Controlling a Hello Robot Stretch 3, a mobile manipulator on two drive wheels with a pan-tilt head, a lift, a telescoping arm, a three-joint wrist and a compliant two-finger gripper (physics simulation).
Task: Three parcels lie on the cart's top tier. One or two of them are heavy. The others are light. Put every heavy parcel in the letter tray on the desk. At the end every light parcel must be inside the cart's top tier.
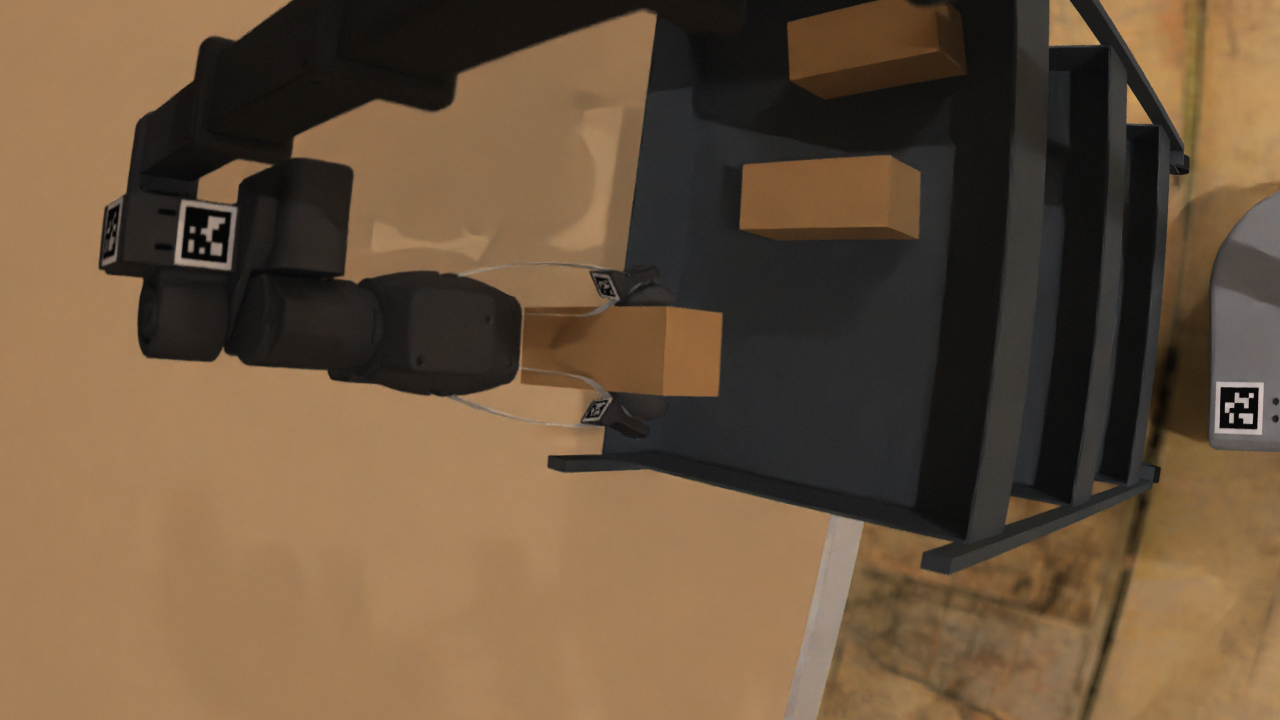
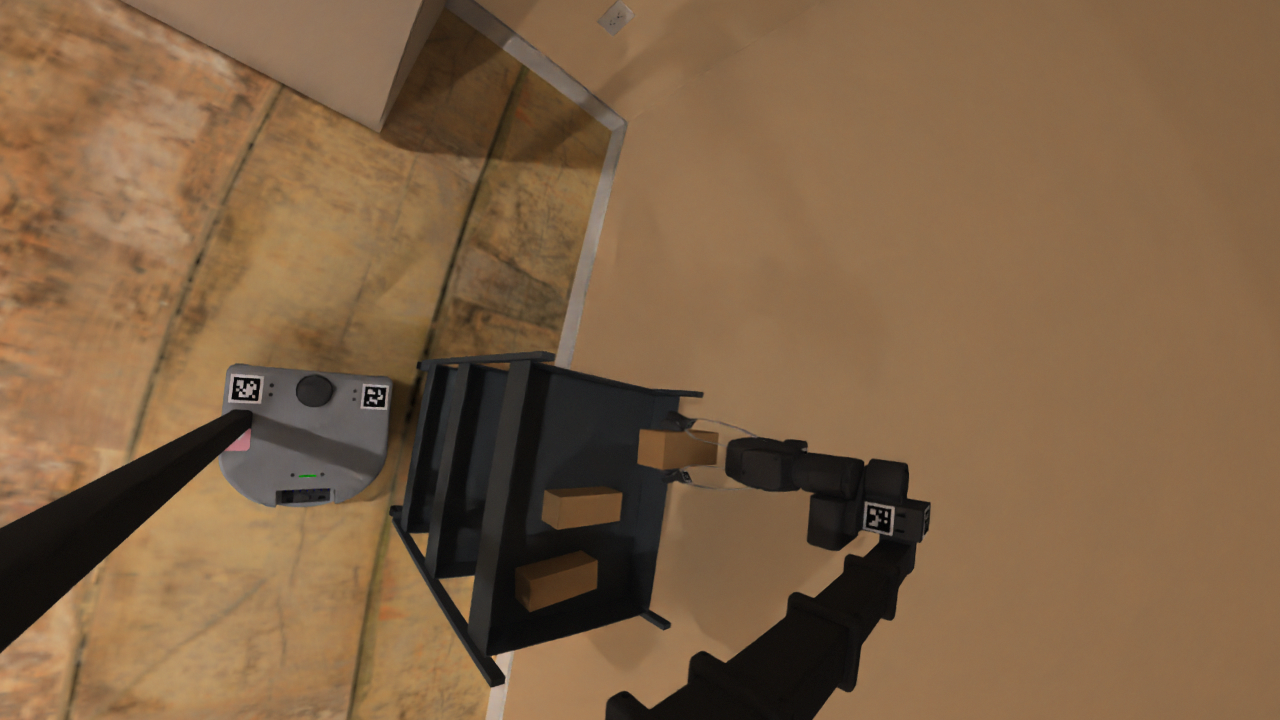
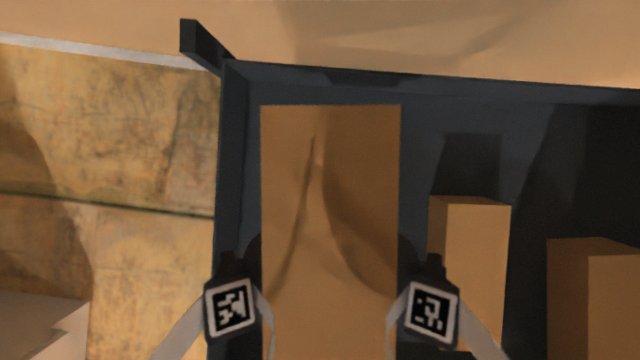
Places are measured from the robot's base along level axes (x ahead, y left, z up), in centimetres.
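Pixels of known places: robot's base, origin of its link: (image 2: 315, 389).
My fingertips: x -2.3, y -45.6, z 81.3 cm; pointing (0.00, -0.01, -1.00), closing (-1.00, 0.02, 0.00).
Note:
Ahead of a thing's pixels: the offset from my fingertips to its middle. "spot": to the spot under its first point. Level surfaces: height alone.
My gripper (image 1: 642, 351) (image 2: 682, 448) (image 3: 330, 258) is shut on a brown box parcel @(dx +0.0, dy -1.2, dz +3.0 cm) (image 1: 595, 349) (image 2: 666, 450) (image 3: 330, 175), one finger on each long side. The held parcel is raised over the wall-side edge of the cart's top tier @(dz -15.0 cm) (image 1: 805, 376) (image 2: 572, 425) (image 3: 230, 150), near one corner. A second parcel @(dx -12.3, dy +5.4, dz -12.4 cm) (image 1: 814, 198) (image 2: 586, 508) (image 3: 477, 265) lies inside the tier, apart from the held one. A third parcel @(dx -24.4, dy +9.8, dz -12.4 cm) (image 1: 868, 49) (image 2: 559, 582) (image 3: 615, 305) lies farther along, also inside. The letter tray and its place on the desk do not show clearly.
The cart's lower tiers @(spot: dx -10.9, dy +18.1, dz -41.5 cm) (image 1: 1083, 268) (image 2: 450, 465) show below. My base (image 1: 1244, 331) (image 2: 358, 447) stands beside the cart. My arm (image 1: 358, 53) (image 2: 760, 662) reaches around it. A tan wall (image 1: 358, 582) (image 2: 984, 223) is behind. A pale block (image 2: 295, 44) stands apart.

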